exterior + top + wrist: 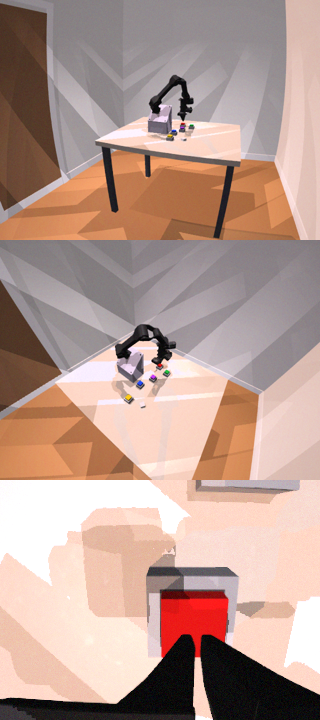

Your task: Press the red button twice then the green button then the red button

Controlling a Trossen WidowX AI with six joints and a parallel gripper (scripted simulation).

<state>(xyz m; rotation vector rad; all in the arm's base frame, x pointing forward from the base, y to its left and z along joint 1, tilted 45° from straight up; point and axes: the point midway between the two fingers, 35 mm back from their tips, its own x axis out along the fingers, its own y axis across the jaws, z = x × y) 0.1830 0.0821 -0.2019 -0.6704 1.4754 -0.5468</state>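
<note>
Right now the red button is 2 cm below my gripper tip. Round my gripper tip: purple button (14 cm to the right, 4 cm ahead, 2 cm below); then blue button (25 cm to the right, 2 cm below, 1 cm ahead); then green button (9 cm ahead, 2 cm to the right, 2 cm below).
</note>
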